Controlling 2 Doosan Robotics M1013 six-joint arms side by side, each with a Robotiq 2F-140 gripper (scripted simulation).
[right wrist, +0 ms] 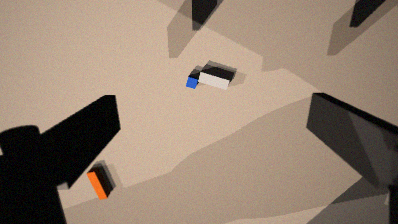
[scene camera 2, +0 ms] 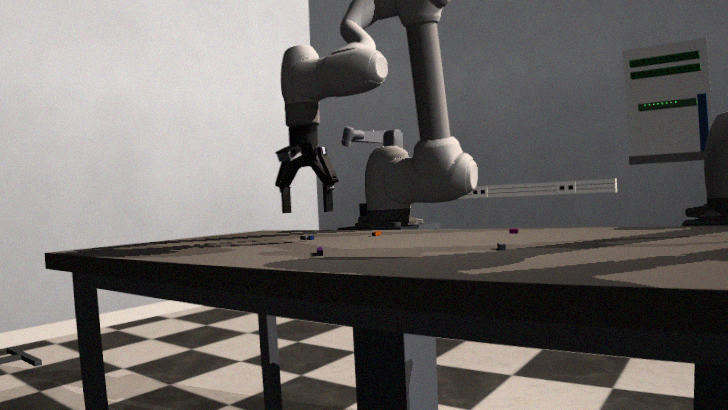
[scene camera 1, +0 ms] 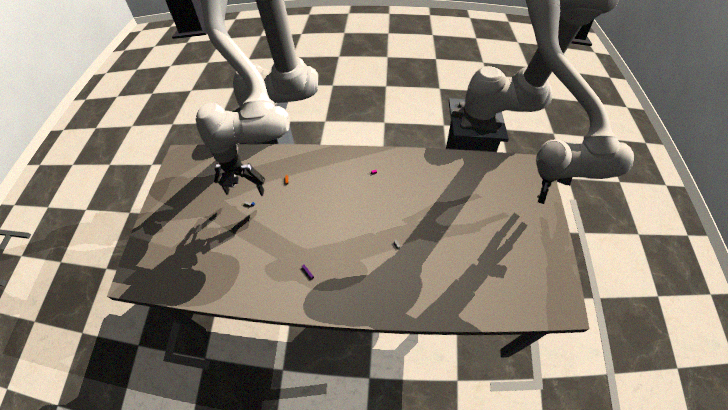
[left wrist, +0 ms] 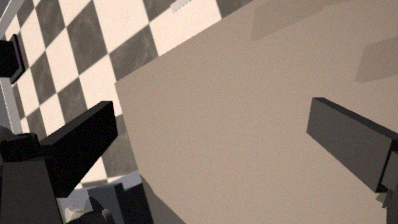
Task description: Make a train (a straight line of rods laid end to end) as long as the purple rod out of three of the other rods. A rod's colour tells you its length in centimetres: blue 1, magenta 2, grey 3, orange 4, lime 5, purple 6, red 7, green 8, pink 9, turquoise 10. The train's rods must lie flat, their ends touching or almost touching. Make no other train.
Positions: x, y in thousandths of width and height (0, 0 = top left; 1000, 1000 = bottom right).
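My right gripper is out of frame in the left wrist view. Elsewhere I do see that gripper: it shows in scene camera 1 (336, 470), in scene camera 2 (422, 518), and in the right wrist view (534, 498) as well.
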